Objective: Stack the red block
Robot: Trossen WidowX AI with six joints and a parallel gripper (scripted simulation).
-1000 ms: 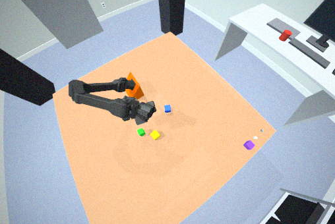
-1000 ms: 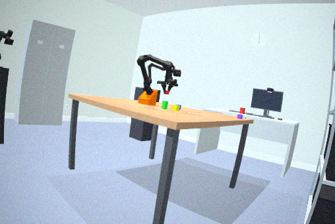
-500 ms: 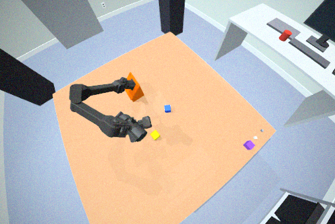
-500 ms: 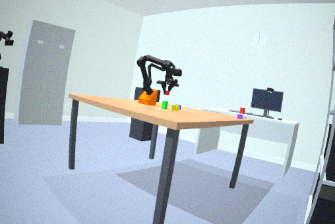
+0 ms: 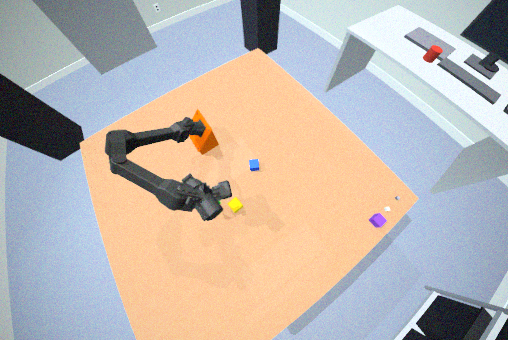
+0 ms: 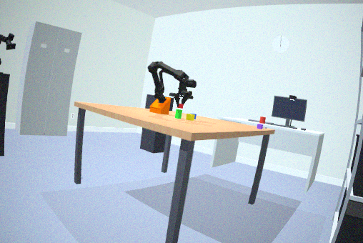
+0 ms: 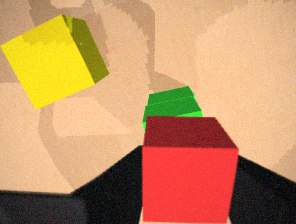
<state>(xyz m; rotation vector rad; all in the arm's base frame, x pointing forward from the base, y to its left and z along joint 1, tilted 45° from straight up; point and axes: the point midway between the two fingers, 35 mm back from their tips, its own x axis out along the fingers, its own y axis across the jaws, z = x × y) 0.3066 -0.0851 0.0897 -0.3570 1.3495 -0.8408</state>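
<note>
Now: gripper tip 6 cm short of the yellow block, 7 cm to the right of it and 6 cm above it. Also, from my gripper tip: purple block 48 cm ahead, 51 cm to the left, 7 cm below; then red block 1 cm above; then blue block 4 cm behind, 24 cm to the left, 7 cm below.
</note>
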